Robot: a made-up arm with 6 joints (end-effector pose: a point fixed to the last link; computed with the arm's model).
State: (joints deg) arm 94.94 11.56 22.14 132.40 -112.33 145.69
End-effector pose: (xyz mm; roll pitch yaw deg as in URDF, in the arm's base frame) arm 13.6 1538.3 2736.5 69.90 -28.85 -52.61
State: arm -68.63 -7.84 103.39 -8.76 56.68 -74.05
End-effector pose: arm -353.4 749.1 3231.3 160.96 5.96 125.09
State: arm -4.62 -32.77 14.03 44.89 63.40 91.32
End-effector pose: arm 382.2 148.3 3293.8 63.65 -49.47 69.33
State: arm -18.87 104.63 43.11 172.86 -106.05 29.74
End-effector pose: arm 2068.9 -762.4 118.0 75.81 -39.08 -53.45
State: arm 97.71 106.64 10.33 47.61 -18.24 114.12
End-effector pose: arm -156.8 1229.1 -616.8 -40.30 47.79 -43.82
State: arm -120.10 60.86 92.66 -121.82 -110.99 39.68
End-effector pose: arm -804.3 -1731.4 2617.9 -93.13 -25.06 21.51
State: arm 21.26 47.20 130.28 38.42 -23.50 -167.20
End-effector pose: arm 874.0 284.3 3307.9 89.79 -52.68 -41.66
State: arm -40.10 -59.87 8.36 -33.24 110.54 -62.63
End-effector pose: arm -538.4 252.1 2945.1 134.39 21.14 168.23
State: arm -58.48 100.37 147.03 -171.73 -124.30 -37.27
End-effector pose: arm 854.5 -1365.5 2157.1 -54.72 -27.24 120.20
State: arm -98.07 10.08 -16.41 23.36 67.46 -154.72
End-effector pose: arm -184.3 -1918.5 1960.6 47.67 -40.09 -95.16
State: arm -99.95 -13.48 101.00 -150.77 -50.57 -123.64
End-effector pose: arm 236.8 892.7 3195.5 22.24 -28.08 39.33
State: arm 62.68 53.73 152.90 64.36 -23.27 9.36
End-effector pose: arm 280.4 450.0 3159.4 -142.61 -75.20 39.72
